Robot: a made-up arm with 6 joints.
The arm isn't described. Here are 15 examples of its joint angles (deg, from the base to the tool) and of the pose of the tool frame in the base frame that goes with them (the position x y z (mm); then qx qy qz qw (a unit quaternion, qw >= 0)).
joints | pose
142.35 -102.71 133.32 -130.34 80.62 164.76 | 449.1 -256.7 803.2 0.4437 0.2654 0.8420 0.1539
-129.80 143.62 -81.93 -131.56 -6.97 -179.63 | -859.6 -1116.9 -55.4 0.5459 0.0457 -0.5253 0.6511
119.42 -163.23 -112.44 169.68 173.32 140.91 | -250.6 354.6 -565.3 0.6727 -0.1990 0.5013 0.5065
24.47 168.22 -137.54 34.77 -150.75 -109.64 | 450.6 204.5 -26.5 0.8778 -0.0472 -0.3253 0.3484
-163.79 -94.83 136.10 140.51 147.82 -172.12 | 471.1 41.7 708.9 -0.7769 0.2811 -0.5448 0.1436
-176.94 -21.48 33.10 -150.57 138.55 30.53 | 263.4 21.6 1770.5 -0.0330 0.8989 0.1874 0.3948
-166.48 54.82 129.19 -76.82 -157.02 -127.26 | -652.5 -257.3 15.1 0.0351 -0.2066 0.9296 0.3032
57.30 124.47 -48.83 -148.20 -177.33 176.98 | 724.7 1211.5 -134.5 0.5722 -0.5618 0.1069 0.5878
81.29 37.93 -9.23 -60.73 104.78 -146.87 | 234.8 973.6 1582.4 -0.8508 -0.0390 -0.5192 0.0708
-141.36 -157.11 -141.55 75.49 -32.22 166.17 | -407.5 -279.8 -136.4 -0.3123 -0.3755 0.5738 0.6574
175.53 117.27 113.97 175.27 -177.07 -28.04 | -251.0 -20.9 -633.3 0.0651 -0.4041 -0.2199 0.8855
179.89 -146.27 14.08 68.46 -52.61 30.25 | 1159.0 66.9 -1197.6 -0.7030 0.5637 0.1458 0.4084
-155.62 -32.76 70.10 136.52 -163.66 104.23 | 36.9 3.4 1494.9 -0.8396 -0.4883 -0.2250 0.0773
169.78 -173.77 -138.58 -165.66 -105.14 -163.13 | -595.3 29.5 -245.0 0.9516 -0.1675 -0.2266 0.1228
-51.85 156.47 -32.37 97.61 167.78 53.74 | 635.5 -692.0 -1002.2 -0.1245 -0.4460 -0.6894 0.5571
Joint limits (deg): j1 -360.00..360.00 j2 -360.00..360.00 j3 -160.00..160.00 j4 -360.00..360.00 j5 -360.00..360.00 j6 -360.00..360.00
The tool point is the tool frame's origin. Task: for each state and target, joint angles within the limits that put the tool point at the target. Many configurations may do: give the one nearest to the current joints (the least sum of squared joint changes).
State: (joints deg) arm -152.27 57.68 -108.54 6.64 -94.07 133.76
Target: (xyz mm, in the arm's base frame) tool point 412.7 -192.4 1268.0
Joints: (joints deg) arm -196.83 25.09 -88.39 -9.16 -85.29 133.76
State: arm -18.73 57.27 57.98 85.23 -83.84 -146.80
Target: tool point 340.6 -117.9 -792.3
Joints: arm -2.15 108.65 105.91 93.96 -79.24 -146.80
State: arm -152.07 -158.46 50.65 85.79 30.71 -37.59
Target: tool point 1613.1 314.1 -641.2
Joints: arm -165.78 -128.20 20.70 87.36 19.94 -37.59
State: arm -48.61 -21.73 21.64 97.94 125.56 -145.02
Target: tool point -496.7 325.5 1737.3
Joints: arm -17.70 -27.14 16.13 99.94 126.42 -145.02
